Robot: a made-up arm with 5 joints. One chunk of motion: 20 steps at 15 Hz.
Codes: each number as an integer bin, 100 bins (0 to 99) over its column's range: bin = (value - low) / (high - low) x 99, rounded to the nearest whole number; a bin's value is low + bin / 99 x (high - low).
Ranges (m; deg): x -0.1..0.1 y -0.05..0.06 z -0.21..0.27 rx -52..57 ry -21..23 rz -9..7
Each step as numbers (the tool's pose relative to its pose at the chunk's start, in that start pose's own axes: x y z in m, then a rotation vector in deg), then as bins.
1 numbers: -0.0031 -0.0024 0.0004 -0.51 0.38 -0.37
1 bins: 48 43 43 47 48 53
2 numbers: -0.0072 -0.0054 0.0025 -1.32 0.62 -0.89
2 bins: 46 40 44 46 49 50
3 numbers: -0.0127 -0.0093 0.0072 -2.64 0.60 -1.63
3 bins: 43 37 45 45 49 46
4 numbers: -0.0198 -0.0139 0.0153 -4.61 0.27 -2.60
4 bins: 40 32 46 43 48 40
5 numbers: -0.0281 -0.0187 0.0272 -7.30 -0.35 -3.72
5 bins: 36 28 49 41 46 33
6 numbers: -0.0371 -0.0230 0.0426 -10.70 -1.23 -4.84
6 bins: 31 24 52 38 44 26
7 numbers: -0.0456 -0.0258 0.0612 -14.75 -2.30 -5.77
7 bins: 27 22 56 34 42 20
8 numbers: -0.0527 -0.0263 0.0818 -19.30 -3.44 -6.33
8 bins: 23 21 60 30 40 17
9 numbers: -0.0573 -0.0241 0.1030 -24.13 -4.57 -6.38
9 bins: 21 23 65 25 37 16
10 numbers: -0.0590 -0.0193 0.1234 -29.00 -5.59 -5.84
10 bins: 20 28 69 21 35 20
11 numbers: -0.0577 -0.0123 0.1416 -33.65 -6.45 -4.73
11 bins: 21 34 73 17 33 26
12 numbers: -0.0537 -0.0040 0.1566 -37.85 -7.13 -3.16
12 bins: 23 41 76 13 31 36
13 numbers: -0.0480 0.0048 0.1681 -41.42 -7.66 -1.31
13 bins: 26 49 78 10 30 48
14 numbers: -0.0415 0.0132 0.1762 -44.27 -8.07 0.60
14 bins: 29 57 80 7 29 59
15 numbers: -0.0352 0.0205 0.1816 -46.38 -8.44 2.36
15 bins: 32 63 81 5 28 70
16 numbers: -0.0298 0.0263 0.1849 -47.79 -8.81 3.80
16 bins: 35 69 81 4 27 79
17 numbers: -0.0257 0.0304 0.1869 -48.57 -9.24 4.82
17 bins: 37 72 82 3 26 86
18 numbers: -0.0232 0.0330 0.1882 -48.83 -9.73 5.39
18 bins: 38 75 82 3 25 89
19 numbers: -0.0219 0.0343 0.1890 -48.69 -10.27 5.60
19 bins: 39 76 82 3 24 90
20 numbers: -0.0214 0.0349 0.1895 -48.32 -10.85 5.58
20 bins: 39 76 82 3 23 90
